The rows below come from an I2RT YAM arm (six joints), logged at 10 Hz.
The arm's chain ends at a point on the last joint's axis. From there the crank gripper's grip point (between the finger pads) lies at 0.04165 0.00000 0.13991 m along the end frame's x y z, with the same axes.
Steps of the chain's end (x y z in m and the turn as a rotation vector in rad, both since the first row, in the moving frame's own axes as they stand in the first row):
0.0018, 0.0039, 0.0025, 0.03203, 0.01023, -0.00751
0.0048, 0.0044, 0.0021, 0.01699, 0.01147, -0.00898
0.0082, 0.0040, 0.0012, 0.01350, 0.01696, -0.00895
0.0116, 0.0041, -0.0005, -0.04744, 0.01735, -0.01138
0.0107, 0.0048, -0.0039, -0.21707, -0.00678, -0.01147
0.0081, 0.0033, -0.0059, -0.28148, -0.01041, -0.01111
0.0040, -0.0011, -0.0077, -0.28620, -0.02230, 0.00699
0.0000, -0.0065, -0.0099, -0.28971, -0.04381, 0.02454
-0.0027, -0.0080, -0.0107, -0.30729, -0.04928, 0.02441
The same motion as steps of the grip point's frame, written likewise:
0.0032, -0.0009, 0.0020, 0.03203, 0.01023, -0.00751
0.0064, 0.0016, 0.0016, 0.01699, 0.01147, -0.00898
0.0106, 0.0017, 0.0005, 0.01350, 0.01696, -0.00895
0.0141, 0.0102, -0.0014, -0.04744, 0.01735, -0.01138
0.0099, 0.0345, -0.0069, -0.21707, -0.00678, -0.01147
0.0069, 0.0418, -0.0109, -0.28148, -0.01041, -0.01111
0.0008, 0.0388, -0.0126, -0.28620, -0.02230, 0.00699
-0.0066, 0.0346, -0.0142, -0.28971, -0.04381, 0.02454
-0.0101, 0.0355, -0.0156, -0.30729, -0.04928, 0.02441

